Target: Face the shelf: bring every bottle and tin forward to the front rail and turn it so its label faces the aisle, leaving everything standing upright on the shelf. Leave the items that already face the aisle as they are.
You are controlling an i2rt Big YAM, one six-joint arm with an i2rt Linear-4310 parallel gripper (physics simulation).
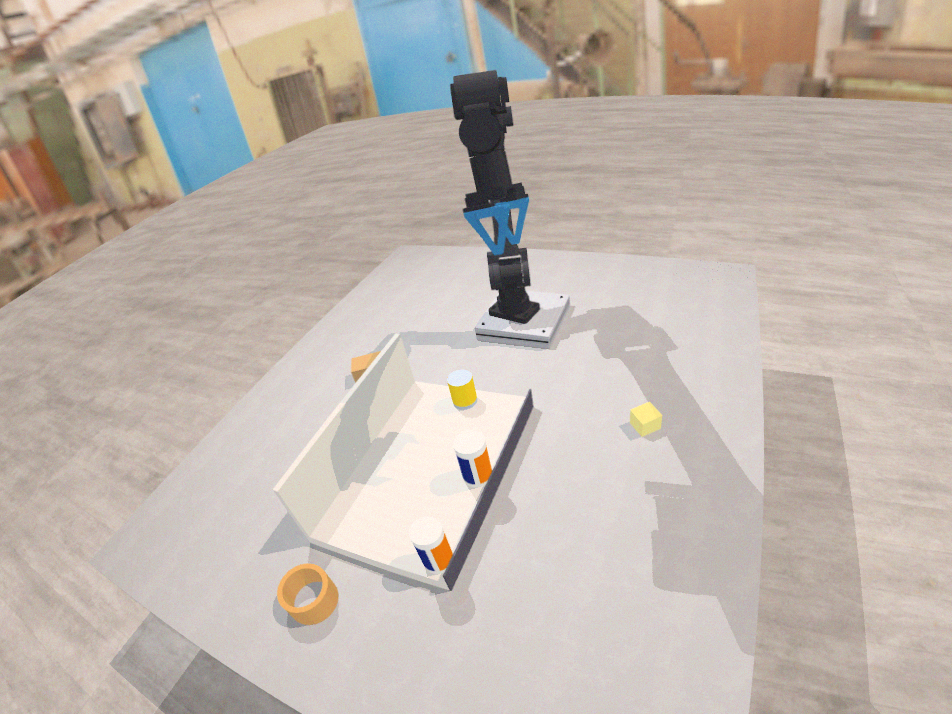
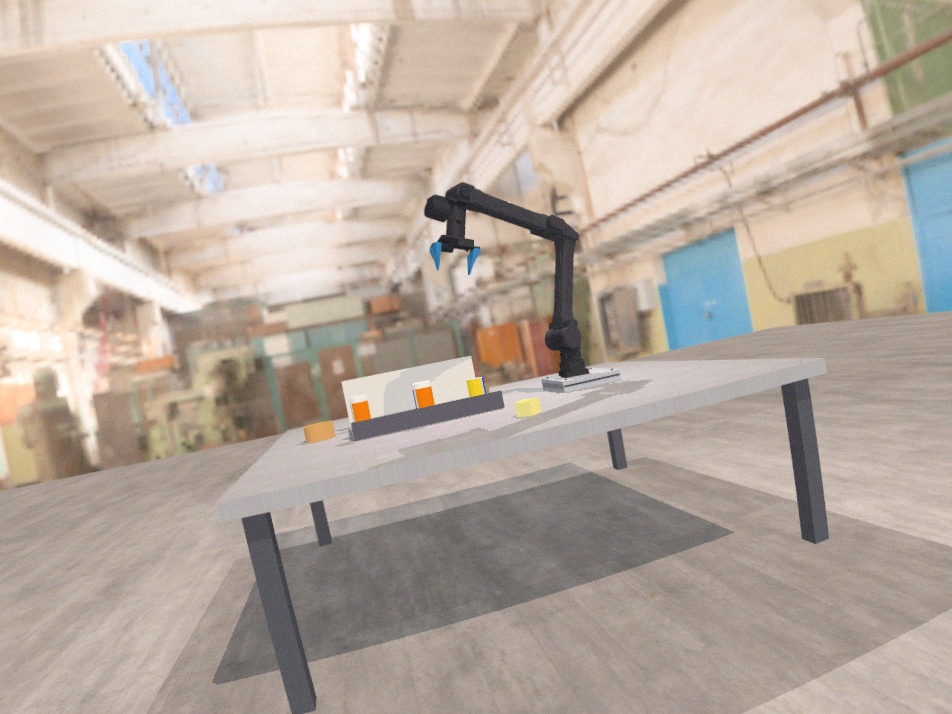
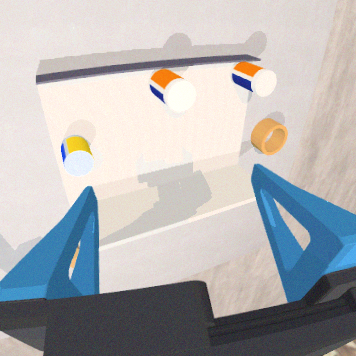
My gripper (image 1: 507, 249) is open, holding nothing. A yellow tin (image 1: 460, 382) sits on a shelf tray (image 1: 411, 470). A yellow cube (image 1: 646, 419) rests on the table.
The yellow tin shows as well in image 3 (image 3: 77, 159). My gripper also shows in image 2 (image 2: 453, 272) and in image 3 (image 3: 174, 181). Image 3 does not show the yellow cube: it is out of frame.
